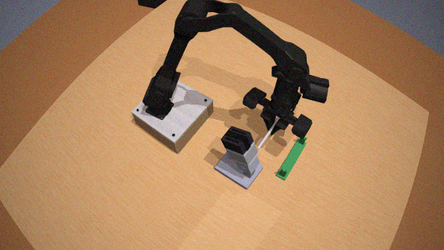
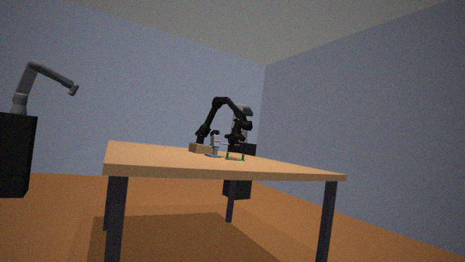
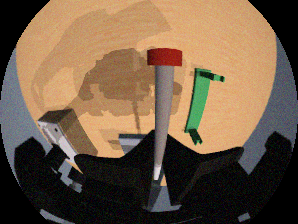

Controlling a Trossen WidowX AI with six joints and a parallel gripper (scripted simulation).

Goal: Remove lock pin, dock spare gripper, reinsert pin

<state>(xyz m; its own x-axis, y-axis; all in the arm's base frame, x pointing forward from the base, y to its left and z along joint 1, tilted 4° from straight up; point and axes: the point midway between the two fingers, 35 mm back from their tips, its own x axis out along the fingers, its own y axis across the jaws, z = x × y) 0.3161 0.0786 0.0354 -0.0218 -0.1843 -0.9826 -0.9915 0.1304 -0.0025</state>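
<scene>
My gripper tip is 110 mm to the left of the grey mount, 30 mm past it and 20 mm above it. The rest, counted from my gripper tip: spare gripper (110 mm to the right, 60 mm above, 40 mm behind); then green bracket (80 mm ahead, 40 mm below, 10 mm to the right).
</scene>
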